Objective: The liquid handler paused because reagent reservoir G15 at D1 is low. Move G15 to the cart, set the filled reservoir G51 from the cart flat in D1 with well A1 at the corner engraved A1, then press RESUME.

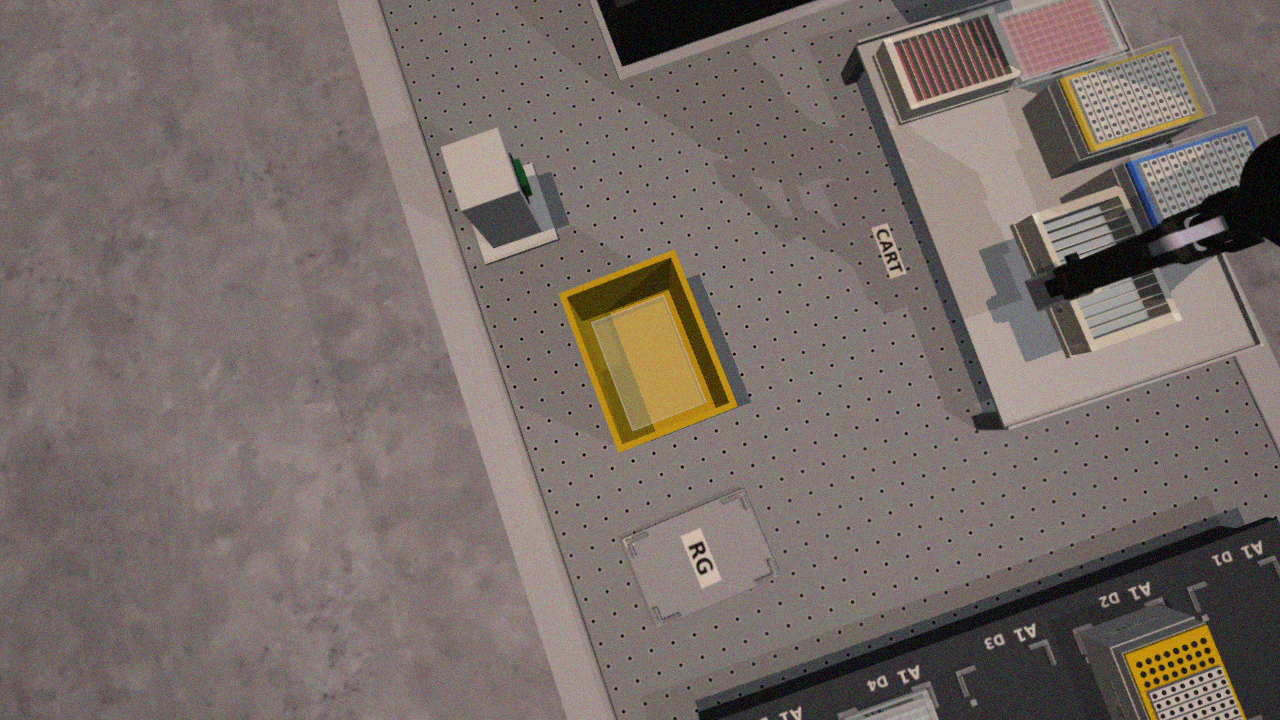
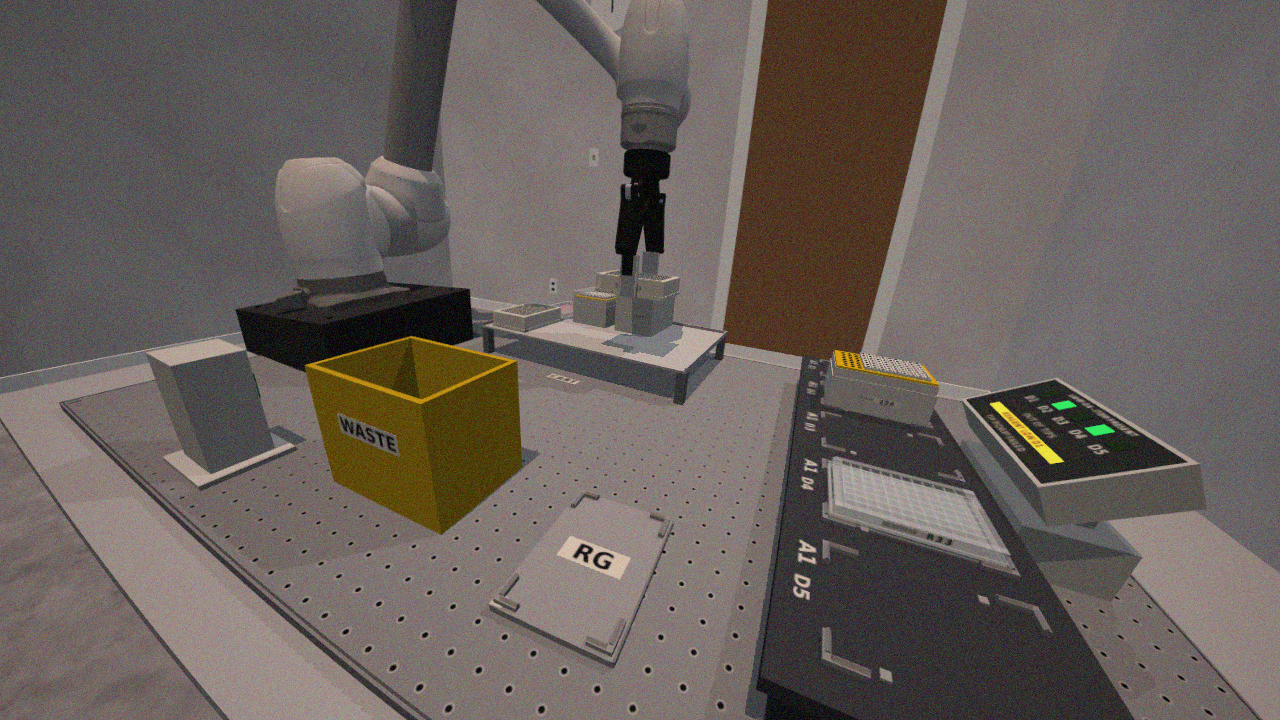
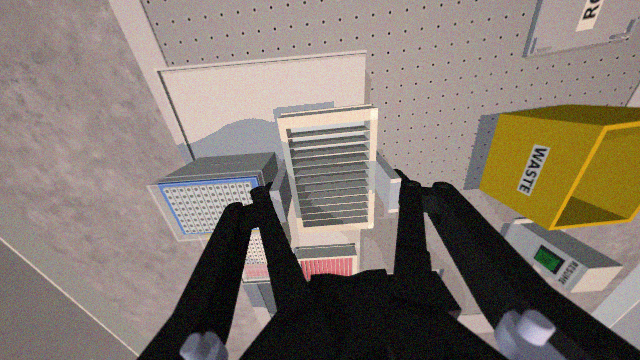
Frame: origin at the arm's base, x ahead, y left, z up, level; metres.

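Where they show: gripper, fingertip midpoint: [image 2: 638, 293] [image 3: 330, 167]; arm's base, origin of the base link: [image 2: 348, 300].
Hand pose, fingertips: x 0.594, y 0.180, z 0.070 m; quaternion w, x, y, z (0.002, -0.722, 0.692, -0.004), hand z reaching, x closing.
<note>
Each offset is from my fingertips to the top centre of the thing. "pt": to the spot under its first point. Level surfaces: height alone.
My gripper [image 1: 1093, 269] [image 2: 640, 265] [image 3: 330, 167] is shut on the cream reagent reservoir with grey empty channels {dz +0.032, dx -0.002, dy +0.000 m} [image 1: 1123, 309] [image 2: 659, 287] [image 3: 330, 147], gripping its long sides. It holds the reservoir level and low over the cart {dz -0.097, dx -0.104, dy +0.082 m} [image 1: 975, 152] [image 2: 690, 345] [image 3: 223, 93]; I cannot tell whether it touches the cart top. A reservoir with red channels {dz -0.072, dx -0.266, dy +0.013 m} [image 1: 949, 59] [image 3: 328, 266] stands at the cart's far end. Slot D1 {pt dz -0.104, dx +0.339, dy +0.122 m} [image 1: 1250, 583] on the dark deck {dz -0.103 m} [image 1: 1029, 662] [image 2: 895, 626] is empty. The RESUME box {dz -0.033, dx -0.279, dy -0.494 m} [image 1: 487, 179] [image 2: 210, 403] has a green button {dz -0.068, dx -0.280, dy -0.465 m} [image 1: 520, 176] [image 3: 546, 258].
On the cart stand a pink plate {dz -0.089, dx -0.267, dy +0.148 m} [image 1: 1059, 33], a yellow tip box {dz -0.033, dx -0.159, dy +0.149 m} [image 1: 1133, 96] and a blue tip box {dz +0.000, dx -0.051, dy +0.150 m} [image 1: 1190, 172] [image 3: 206, 203] close to the held reservoir. The yellow WASTE bin {dz -0.028, dx -0.058, dy -0.390 m} [image 1: 617, 276] [image 2: 420, 439] [image 3: 514, 165], RG pad {dz -0.149, dx +0.163, dy -0.397 m} [image 1: 662, 563] [image 2: 573, 590] and control panel {pt dz -0.035, dx +0.539, dy -0.175 m} [image 2: 1073, 439] are nearby.
</note>
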